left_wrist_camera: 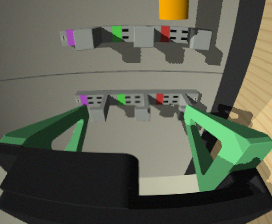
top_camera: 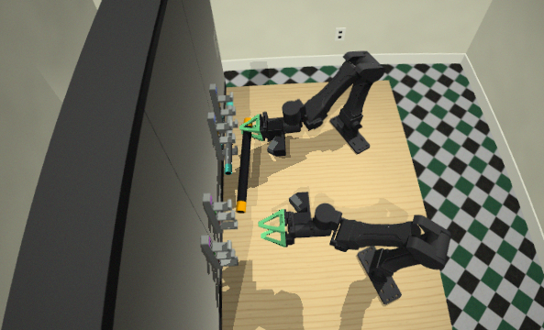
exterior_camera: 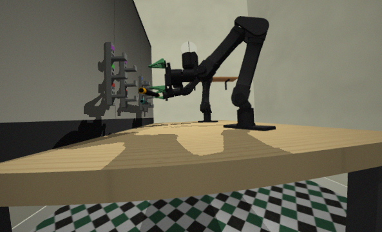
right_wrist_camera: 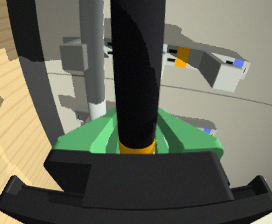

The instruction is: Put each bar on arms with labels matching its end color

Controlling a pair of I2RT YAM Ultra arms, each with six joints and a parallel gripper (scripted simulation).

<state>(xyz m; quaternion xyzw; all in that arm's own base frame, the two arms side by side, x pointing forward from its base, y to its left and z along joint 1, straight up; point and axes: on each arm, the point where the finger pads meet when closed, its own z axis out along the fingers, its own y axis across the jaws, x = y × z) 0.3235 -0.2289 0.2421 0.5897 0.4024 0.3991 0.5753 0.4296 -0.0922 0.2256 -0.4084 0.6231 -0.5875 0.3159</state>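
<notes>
Right now my right hand is 60 mm short of the pale bar, 60 mm above it and 30 mm to the left of it. Also, from my right hand: black bar 130 mm to the left, 10 mm below.
</notes>
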